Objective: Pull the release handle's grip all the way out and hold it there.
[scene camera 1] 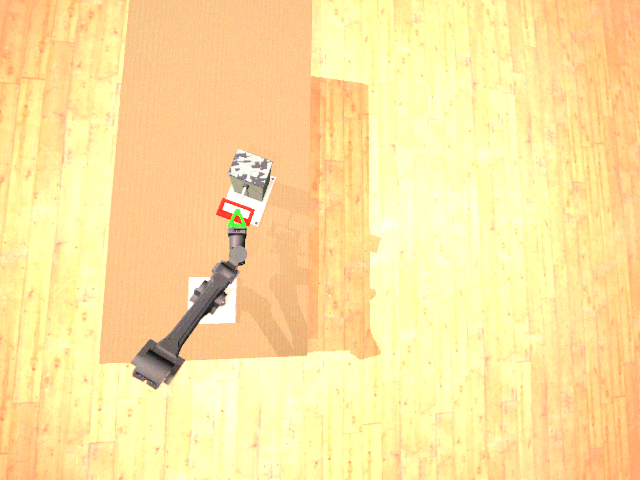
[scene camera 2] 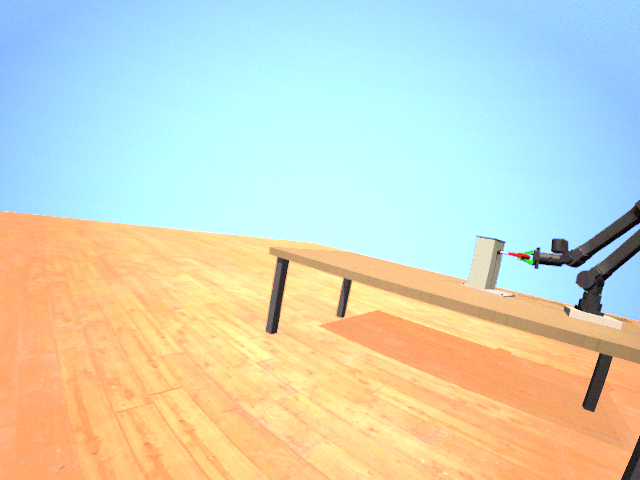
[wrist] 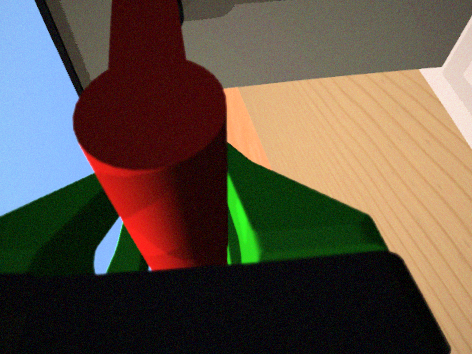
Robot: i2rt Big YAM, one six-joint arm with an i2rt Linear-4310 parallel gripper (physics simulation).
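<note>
The release handle is a red rectangular frame (scene camera 1: 221, 207) (scene camera 2: 516, 255) on a pale rod (scene camera 1: 243, 193) (scene camera 2: 502, 252). The rod comes out of the front of an upright box (scene camera 1: 250, 167) (scene camera 2: 482, 263) with a mottled top, and the frame stands off from the box face. My gripper (scene camera 1: 237, 212) (scene camera 2: 529, 257) has its green fingers shut on the handle's outer bar, the grip. In the wrist view the red grip (wrist: 175, 200) runs between the green fingers, with a dark red arm going toward the grey box face (wrist: 325, 45). The fingertips are partly hidden behind the grip.
The box stands on a white base plate (scene camera 1: 263, 207) (scene camera 2: 504, 293) on the long wooden table (scene camera 1: 206, 77) (scene camera 2: 372, 268). My arm's white mounting plate (scene camera 1: 225, 314) (scene camera 2: 594, 317) is at the table's near end. The arm's elbow (scene camera 1: 156, 361) reaches over the table's near edge.
</note>
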